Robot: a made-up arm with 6 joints. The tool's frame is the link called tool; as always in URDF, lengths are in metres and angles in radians. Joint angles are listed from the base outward.
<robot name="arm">
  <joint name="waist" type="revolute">
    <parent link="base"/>
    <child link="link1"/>
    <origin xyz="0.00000 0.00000 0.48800" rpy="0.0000 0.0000 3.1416"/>
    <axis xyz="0 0 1"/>
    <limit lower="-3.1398" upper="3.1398"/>
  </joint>
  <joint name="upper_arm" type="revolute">
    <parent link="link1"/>
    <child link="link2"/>
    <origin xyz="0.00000 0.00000 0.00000" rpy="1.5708 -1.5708 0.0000"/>
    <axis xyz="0 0 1"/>
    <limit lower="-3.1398" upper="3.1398"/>
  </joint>
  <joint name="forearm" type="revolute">
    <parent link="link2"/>
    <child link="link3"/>
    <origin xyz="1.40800 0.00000 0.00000" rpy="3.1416 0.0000 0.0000"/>
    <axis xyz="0 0 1"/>
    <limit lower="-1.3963" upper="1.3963"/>
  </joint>
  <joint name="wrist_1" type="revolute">
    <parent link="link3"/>
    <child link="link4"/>
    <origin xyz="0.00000 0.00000 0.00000" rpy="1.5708 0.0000 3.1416"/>
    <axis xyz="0 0 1"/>
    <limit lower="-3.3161" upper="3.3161"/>
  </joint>
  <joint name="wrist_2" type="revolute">
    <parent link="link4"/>
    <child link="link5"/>
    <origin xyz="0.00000 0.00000 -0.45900" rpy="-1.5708 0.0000 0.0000"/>
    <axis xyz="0 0 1"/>
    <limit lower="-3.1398" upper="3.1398"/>
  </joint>
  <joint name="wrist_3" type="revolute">
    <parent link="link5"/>
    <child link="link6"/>
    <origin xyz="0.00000 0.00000 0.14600" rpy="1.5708 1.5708 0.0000"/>
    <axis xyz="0 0 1"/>
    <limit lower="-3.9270" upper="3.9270"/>
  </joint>
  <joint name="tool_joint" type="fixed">
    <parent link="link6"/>
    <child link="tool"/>
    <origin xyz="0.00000 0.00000 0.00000" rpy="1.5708 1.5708 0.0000"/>
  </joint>
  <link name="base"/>
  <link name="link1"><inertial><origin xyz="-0.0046 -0.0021 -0.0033"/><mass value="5.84"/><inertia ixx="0.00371" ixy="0" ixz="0" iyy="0.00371" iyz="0" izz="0.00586"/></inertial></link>
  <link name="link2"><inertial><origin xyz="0.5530 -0.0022 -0.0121"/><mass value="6.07"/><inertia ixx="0.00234" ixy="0" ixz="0" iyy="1" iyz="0" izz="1"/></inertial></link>
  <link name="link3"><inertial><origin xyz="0.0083 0.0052 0.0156"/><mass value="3.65"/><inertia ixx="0.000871" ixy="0" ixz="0" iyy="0.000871" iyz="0" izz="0.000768"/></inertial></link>
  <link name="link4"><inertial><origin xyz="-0.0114 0.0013 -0.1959"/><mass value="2.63"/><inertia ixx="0.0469" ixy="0" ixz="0" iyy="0.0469" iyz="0" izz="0.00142"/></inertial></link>
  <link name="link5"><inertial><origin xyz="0.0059 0.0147 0.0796"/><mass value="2.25"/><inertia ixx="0.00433" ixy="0" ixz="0" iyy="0.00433" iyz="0" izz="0.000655"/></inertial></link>
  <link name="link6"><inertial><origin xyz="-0.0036 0.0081 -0.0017"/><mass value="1.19"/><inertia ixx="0.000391" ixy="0" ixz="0" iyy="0.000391" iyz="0" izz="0.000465"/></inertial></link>
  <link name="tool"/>
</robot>
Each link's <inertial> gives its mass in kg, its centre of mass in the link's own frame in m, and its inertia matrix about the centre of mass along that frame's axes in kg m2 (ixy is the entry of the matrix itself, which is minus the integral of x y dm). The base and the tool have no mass. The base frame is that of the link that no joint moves.
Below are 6 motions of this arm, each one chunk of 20 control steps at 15 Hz.
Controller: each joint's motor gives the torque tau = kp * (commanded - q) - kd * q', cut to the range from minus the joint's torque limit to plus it. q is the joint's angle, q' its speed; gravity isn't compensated. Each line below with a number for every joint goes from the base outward.
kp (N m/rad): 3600 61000 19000 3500 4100 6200
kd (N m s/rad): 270 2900 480 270 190 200
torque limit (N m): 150 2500 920 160 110 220
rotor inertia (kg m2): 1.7 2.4 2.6 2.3 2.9 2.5
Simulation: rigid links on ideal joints. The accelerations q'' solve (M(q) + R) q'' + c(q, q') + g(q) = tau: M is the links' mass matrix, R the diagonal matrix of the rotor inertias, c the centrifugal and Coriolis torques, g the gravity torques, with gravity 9.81 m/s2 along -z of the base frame. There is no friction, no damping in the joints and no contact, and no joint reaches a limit. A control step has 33 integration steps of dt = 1/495 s. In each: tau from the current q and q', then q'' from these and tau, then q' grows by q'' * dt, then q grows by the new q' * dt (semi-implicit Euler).
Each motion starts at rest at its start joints. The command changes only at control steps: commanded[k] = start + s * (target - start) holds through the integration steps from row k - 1 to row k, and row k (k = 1, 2, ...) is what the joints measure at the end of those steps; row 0 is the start. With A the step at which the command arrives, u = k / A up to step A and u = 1 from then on. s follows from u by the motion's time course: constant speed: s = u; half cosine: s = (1 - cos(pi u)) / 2; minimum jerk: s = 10 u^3 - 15 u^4 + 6 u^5; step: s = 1 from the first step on.
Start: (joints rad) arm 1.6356 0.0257 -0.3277 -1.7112 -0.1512 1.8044
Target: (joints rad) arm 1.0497 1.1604 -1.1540 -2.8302 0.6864 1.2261
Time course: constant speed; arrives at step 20
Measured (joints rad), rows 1 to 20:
1: 1.6185 0.0697 -0.3684 -1.7432 -0.1189 1.7771
2: 1.5939 0.1242 -0.4095 -1.7900 -0.0770 1.7481
3: 1.5664 0.1806 -0.4506 -1.8425 -0.0350 1.7192
4: 1.5378 0.2374 -0.4918 -1.8971 0.0069 1.6903
5: 1.5087 0.2942 -0.5329 -1.9526 0.0488 1.6613
6: 1.4795 0.3510 -0.5741 -2.0083 0.0906 1.6324
7: 1.4503 0.4079 -0.6153 -2.0642 0.1325 1.6035
8: 1.4210 0.4647 -0.6564 -2.1201 0.1744 1.5746
9: 1.3917 0.5215 -0.6976 -2.1761 0.2162 1.5457
10: 1.3624 0.5783 -0.7388 -2.2321 0.2581 1.5168
11: 1.3331 0.6351 -0.7799 -2.2881 0.3000 1.4879
12: 1.3038 0.6919 -0.8211 -2.3441 0.3419 1.4589
13: 1.2745 0.7487 -0.8623 -2.4001 0.3837 1.4300
14: 1.2452 0.8055 -0.9035 -2.4562 0.4256 1.4011
15: 1.2159 0.8623 -0.9446 -2.5122 0.4675 1.3722
16: 1.1865 0.9191 -0.9858 -2.5683 0.5093 1.3433
17: 1.1571 0.9759 -1.0270 -2.6243 0.5512 1.3144
18: 1.1278 1.0327 -1.0682 -2.6804 0.5931 1.2854
19: 1.0984 1.0894 -1.1094 -2.7364 0.6349 1.2565
20: 1.0690 1.1462 -1.1507 -2.7925 0.6768 1.2276

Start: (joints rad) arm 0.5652 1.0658 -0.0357 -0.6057 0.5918 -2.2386
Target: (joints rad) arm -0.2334 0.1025 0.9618 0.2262 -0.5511 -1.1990
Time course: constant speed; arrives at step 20
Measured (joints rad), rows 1 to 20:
1: 0.5538 1.0304 0.0126 -0.5821 0.5491 -2.1899
2: 0.5237 0.9846 0.0626 -0.5471 0.4914 -2.1375
3: 0.4802 0.9367 0.1125 -0.5080 0.4340 -2.0856
4: 0.4328 0.8885 0.1624 -0.4672 0.3769 -2.0336
5: 0.3875 0.8402 0.2123 -0.4260 0.3197 -1.9816
6: 0.3458 0.7919 0.2622 -0.3845 0.2626 -1.9296
7: 0.3063 0.7436 0.3121 -0.3430 0.2054 -1.8776
8: 0.2674 0.6953 0.3620 -0.3015 0.1483 -1.8257
9: 0.2279 0.6470 0.4119 -0.2599 0.0911 -1.7737
10: 0.1879 0.5987 0.4618 -0.2184 0.0340 -1.7217
11: 0.1477 0.5504 0.5117 -0.1768 -0.0232 -1.6697
12: 0.1076 0.5020 0.5617 -0.1352 -0.0803 -1.6177
13: 0.0677 0.4537 0.6116 -0.0936 -0.1375 -1.5658
14: 0.0278 0.4054 0.6616 -0.0520 -0.1946 -1.5138
15: -0.0120 0.3570 0.7116 -0.0103 -0.2518 -1.4618
16: -0.0518 0.3086 0.7615 0.0313 -0.3089 -1.4098
17: -0.0915 0.2603 0.8115 0.0729 -0.3661 -1.3578
18: -0.1311 0.2119 0.8615 0.1146 -0.4232 -1.3059
19: -0.1707 0.1636 0.9115 0.1562 -0.4804 -1.2539
20: -0.2101 0.1152 0.9615 0.1979 -0.5375 -1.2019

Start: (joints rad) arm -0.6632 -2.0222 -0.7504 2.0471 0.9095 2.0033
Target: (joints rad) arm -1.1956 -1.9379 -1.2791 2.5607 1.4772 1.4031
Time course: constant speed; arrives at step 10
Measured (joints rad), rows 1 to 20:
1: -0.6782 -2.0176 -0.8018 2.0764 0.9518 1.9474
2: -0.7182 -2.0100 -0.8547 2.1195 1.0092 1.8868
3: -0.7762 -2.0017 -0.9076 2.1680 1.0663 1.8268
4: -0.8389 -1.9934 -0.9605 2.2185 1.1231 1.7668
5: -0.8985 -1.9850 -1.0135 2.2696 1.1799 1.7067
6: -0.9535 -1.9765 -1.0664 2.3209 1.2367 1.6467
7: -1.0058 -1.9681 -1.1193 2.3723 1.2934 1.5867
8: -1.0577 -1.9597 -1.1723 2.4237 1.3502 1.5267
9: -1.1101 -1.9513 -1.2252 2.4751 1.4070 1.4667
10: -1.1631 -1.9429 -1.2781 2.5265 1.4637 1.4066
11: -1.1994 -1.9408 -1.2799 2.5484 1.4768 1.4028
12: -1.2102 -1.9403 -1.2799 2.5567 1.4774 1.4031
13: -1.2062 -1.9402 -1.2799 2.5597 1.4773 1.4031
14: -1.1991 -1.9402 -1.2799 2.5608 1.4773 1.4031
15: -1.1948 -1.9402 -1.2799 2.5612 1.4773 1.4031
16: -1.1937 -1.9402 -1.2799 2.5613 1.4773 1.4031
17: -1.1943 -1.9402 -1.2799 2.5614 1.4773 1.4031
18: -1.1952 -1.9402 -1.2799 2.5614 1.4773 1.4031
19: -1.1957 -1.9402 -1.2799 2.5615 1.4773 1.4031
20: -1.1958 -1.9402 -1.2799 2.5615 1.4773 1.4031

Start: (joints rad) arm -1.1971 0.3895 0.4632 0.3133 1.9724 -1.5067
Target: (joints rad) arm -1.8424 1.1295 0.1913 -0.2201 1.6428 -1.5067
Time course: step
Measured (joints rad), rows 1 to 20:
1: -1.2398 0.5855 0.2254 0.2003 1.8892 -1.5068
2: -1.3034 1.0389 0.1918 -0.0456 1.6923 -1.5065
3: -1.3757 1.1565 0.1855 -0.1574 1.6209 -1.5065
4: -1.4753 1.1369 0.1912 -0.1965 1.6384 -1.5067
5: -1.6040 1.1333 0.1913 -0.2111 1.6426 -1.5067
6: -1.7524 1.1328 0.1913 -0.2167 1.6427 -1.5067
7: -1.8791 1.1326 0.1911 -0.2189 1.6427 -1.5067
8: -1.9772 1.1324 0.1909 -0.2198 1.6427 -1.5067
9: -2.0468 1.1323 0.1907 -0.2203 1.6427 -1.5067
10: -2.0879 1.1322 0.1907 -0.2205 1.6427 -1.5067
11: -2.1004 1.1322 0.1906 -0.2206 1.6427 -1.5067
12: -2.0844 1.1322 0.1906 -0.2207 1.6427 -1.5067
13: -2.0399 1.1322 0.1907 -0.2207 1.6427 -1.5067
14: -1.9668 1.1323 0.1908 -0.2206 1.6427 -1.5067
15: -1.8812 1.1324 0.1909 -0.2205 1.6427 -1.5067
16: -1.8193 1.1323 0.1908 -0.2205 1.6427 -1.5067
17: -1.7860 1.1322 0.1907 -0.2206 1.6427 -1.5067
18: -1.7812 1.1322 0.1907 -0.2206 1.6427 -1.5067
19: -1.8024 1.1322 0.1907 -0.2206 1.6427 -1.5067
20: -1.8303 1.1322 0.1907 -0.2207 1.6427 -1.5067

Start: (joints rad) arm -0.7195 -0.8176 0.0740 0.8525 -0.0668 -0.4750
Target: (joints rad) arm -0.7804 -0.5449 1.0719 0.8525 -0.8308 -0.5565
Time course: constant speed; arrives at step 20
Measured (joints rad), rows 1 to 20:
1: -0.7208 -0.8086 0.1217 0.8524 -0.0965 -0.4788
2: -0.7235 -0.7959 0.1715 0.8523 -0.1346 -0.4829
3: -0.7267 -0.7825 0.2214 0.8523 -0.1729 -0.4870
4: -0.7298 -0.7688 0.2713 0.8523 -0.2111 -0.4911
5: -0.7329 -0.7552 0.3212 0.8523 -0.2493 -0.4952
6: -0.7360 -0.7416 0.3712 0.8524 -0.2875 -0.4992
7: -0.7390 -0.7279 0.4211 0.8524 -0.3257 -0.5033
8: -0.7420 -0.7143 0.4710 0.8524 -0.3639 -0.5074
9: -0.7451 -0.7007 0.5209 0.8524 -0.4021 -0.5115
10: -0.7481 -0.6870 0.5708 0.8524 -0.4403 -0.5155
11: -0.7512 -0.6734 0.6207 0.8524 -0.4785 -0.5196
12: -0.7542 -0.6598 0.6707 0.8525 -0.5167 -0.5237
13: -0.7573 -0.6461 0.7206 0.8525 -0.5549 -0.5278
14: -0.7603 -0.6325 0.7705 0.8525 -0.5931 -0.5318
15: -0.7634 -0.6188 0.8204 0.8525 -0.6313 -0.5359
16: -0.7664 -0.6052 0.8704 0.8525 -0.6695 -0.5400
17: -0.7694 -0.5915 0.9203 0.8526 -0.7077 -0.5441
18: -0.7725 -0.5779 0.9702 0.8526 -0.7459 -0.5481
19: -0.7755 -0.5643 1.0201 0.8526 -0.7841 -0.5522
20: -0.7786 -0.5506 1.0701 0.8526 -0.8223 -0.5563

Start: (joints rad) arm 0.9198 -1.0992 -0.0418 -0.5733 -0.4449 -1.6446
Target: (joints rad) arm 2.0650 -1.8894 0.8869 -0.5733 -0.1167 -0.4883
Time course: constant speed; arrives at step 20
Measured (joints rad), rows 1 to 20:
1: 0.9376 -1.1317 0.0030 -0.5736 -0.4321 -1.5907
2: 0.9803 -1.1702 0.0497 -0.5735 -0.4158 -1.5323
3: 1.0395 -1.2097 0.0963 -0.5733 -0.3994 -1.4745
4: 1.1042 -1.2493 0.1429 -0.5731 -0.3830 -1.4167
5: 1.1674 -1.2889 0.1895 -0.5730 -0.3666 -1.3589
6: 1.2272 -1.3285 0.2361 -0.5728 -0.3501 -1.3011
7: 1.2846 -1.3681 0.2827 -0.5727 -0.3337 -1.2432
8: 1.3409 -1.4077 0.3293 -0.5727 -0.3173 -1.1854
9: 1.3974 -1.4473 0.3759 -0.5726 -0.3009 -1.1276
10: 1.4542 -1.4869 0.4225 -0.5725 -0.2845 -1.0698
11: 1.5116 -1.5265 0.4690 -0.5724 -0.2680 -1.0120
12: 1.5692 -1.5660 0.5156 -0.5723 -0.2516 -0.9542
13: 1.6270 -1.6056 0.5622 -0.5723 -0.2352 -0.8964
14: 1.6847 -1.6452 0.6088 -0.5722 -0.2188 -0.8386
15: 1.7424 -1.6847 0.6553 -0.5721 -0.2024 -0.7807
16: 1.8000 -1.7243 0.7019 -0.5720 -0.1859 -0.7229
17: 1.8576 -1.7638 0.7484 -0.5720 -0.1695 -0.6651
18: 1.9152 -1.8033 0.7949 -0.5719 -0.1531 -0.6073
19: 1.9728 -1.8428 0.8415 -0.5719 -0.1367 -0.5495
20: 2.0305 -1.8824 0.8880 -0.5718 -0.1202 -0.4917

